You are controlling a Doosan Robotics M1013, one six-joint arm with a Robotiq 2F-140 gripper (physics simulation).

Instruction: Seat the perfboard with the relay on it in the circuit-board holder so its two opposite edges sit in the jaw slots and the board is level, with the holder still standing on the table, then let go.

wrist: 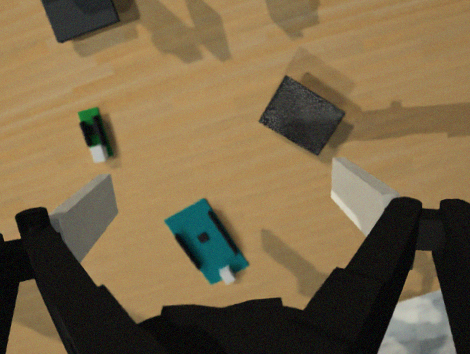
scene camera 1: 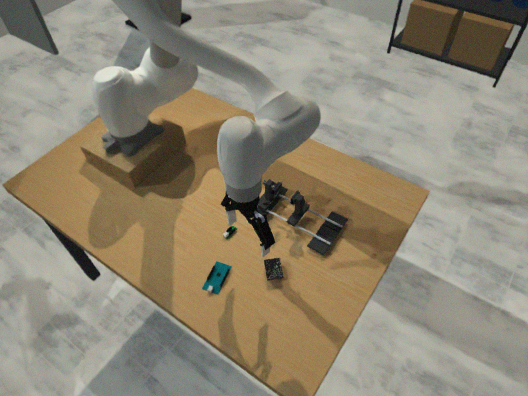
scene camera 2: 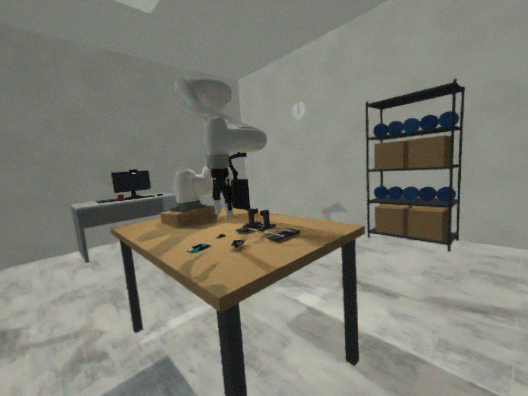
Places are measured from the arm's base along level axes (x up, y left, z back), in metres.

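Pixels of known places: gripper, between the fingertips: (wrist: 223, 185) (scene camera 1: 248, 237) (scene camera 2: 223, 215); arm's base, origin of its link: (scene camera 1: 133, 134) (scene camera 2: 189, 209).
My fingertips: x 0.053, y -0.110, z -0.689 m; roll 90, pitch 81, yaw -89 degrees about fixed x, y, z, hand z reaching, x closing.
Note:
Ahead of a thing's pixels: the offset from my fingertips to its top centre.
A small dark speckled board @(dx -0.110, dy +0.013, dz -0.081 m) (scene camera 1: 273, 269) (scene camera 2: 238, 243) (wrist: 302, 115), which looks like the perfboard, is on the table, apart from the holder; its shadow shows beside it. No relay can be made out on its upper face. The black circuit-board holder @(dx -0.014, dy +0.224, dz -0.017 m) (scene camera 1: 328, 233) (scene camera 2: 284, 234) (wrist: 82, 20) stands on the table with two upright jaws on silver rails. No board shows between its jaws; part of it is hidden by the gripper in scene camera 1. My gripper (scene camera 1: 248, 233) (scene camera 2: 224, 210) (wrist: 223, 185) is open and empty, above the table, with the speckled board ahead of its right finger in the wrist view.
A teal board @(dx -0.118, dy -0.112, dz +0.043 m) (scene camera 1: 218, 277) (scene camera 2: 199, 248) (wrist: 206, 242) lies near the speckled board. A small green board (scene camera 1: 230, 232) (scene camera 2: 221, 235) (wrist: 95, 132) with a white connector lies nearer the holder. The arm's base stands on a wooden block (scene camera 1: 112, 167) (scene camera 2: 185, 218).

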